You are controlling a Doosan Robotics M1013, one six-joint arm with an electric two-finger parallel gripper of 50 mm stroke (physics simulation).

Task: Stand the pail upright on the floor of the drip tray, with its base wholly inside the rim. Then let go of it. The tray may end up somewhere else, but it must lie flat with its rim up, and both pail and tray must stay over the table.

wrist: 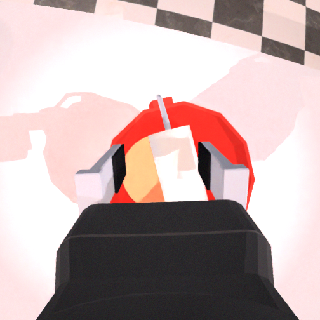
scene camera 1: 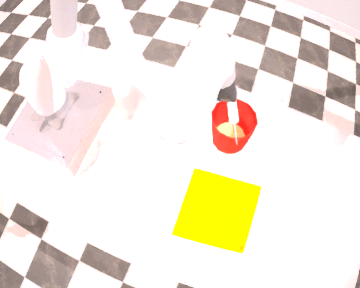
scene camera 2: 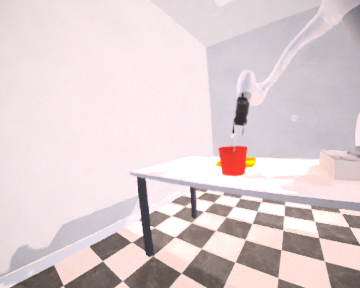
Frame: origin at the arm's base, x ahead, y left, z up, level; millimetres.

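Seen in the pictures: gripper, fingertip midpoint: (scene camera 2: 237,133); arm's base at its link origin: (scene camera 1: 54,107).
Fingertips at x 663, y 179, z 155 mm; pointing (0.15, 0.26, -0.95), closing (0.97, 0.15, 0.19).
Pixels of each thing's top centre, then the offset from my fingertips to it. Level surfaces: height alone.
- red pail at its top centre: (scene camera 1: 238,105) (scene camera 2: 231,134) 42 mm ahead, 20 mm right, 3 mm down
- white grip at its top centre: (scene camera 1: 233,105) 26 mm ahead, 27 mm right, 3 mm down
- yellow drip tray at its top centre: (scene camera 1: 218,210) (scene camera 2: 237,160) 95 mm ahead, 316 mm right, 215 mm down
- white table at its surface level: 241 mm down
The red pail (scene camera 1: 229,144) (scene camera 2: 233,162) (wrist: 232,137) stands upright on the table, beside the tray, not in it. Its wire handle is raised, with a white grip (scene camera 1: 233,112) (wrist: 176,162) at the top. The yellow drip tray (scene camera 1: 227,178) (scene camera 2: 251,162) lies flat on the table; in the scene camera 2 view it is partly hidden behind the pail. My gripper (scene camera 2: 238,132) (wrist: 161,157) is open above the pail. In the wrist view the white grip appears between the two fingers, with a gap on each side; whether the fingertips reach down to its height is hard to tell.
The white table (scene camera 2: 175,167) carries everything; its far edge shows at the top of the wrist view. The robot's box-shaped base (scene camera 1: 60,120) (scene camera 2: 342,166) stands at the other end. The pale arm reaches over the table and blends into its glare in the scene camera 1 view.
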